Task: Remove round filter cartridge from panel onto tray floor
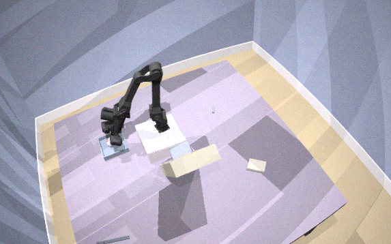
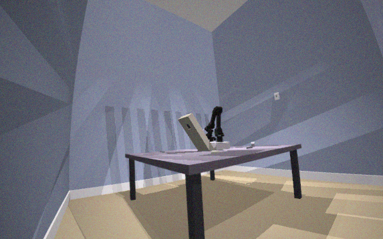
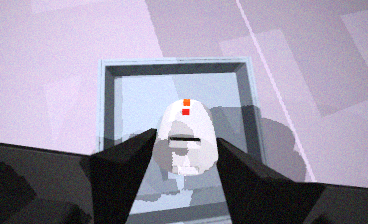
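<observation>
The white round filter cartridge lies right at my gripper tip. Round my gripper tip: thin grey peg 8 cm ahead, 60 cm to the left, 4 cm below; small cream block 53 cm ahead, 56 cm to the left, 4 cm below; shallow blue-grey tray 4 cm below.
</observation>
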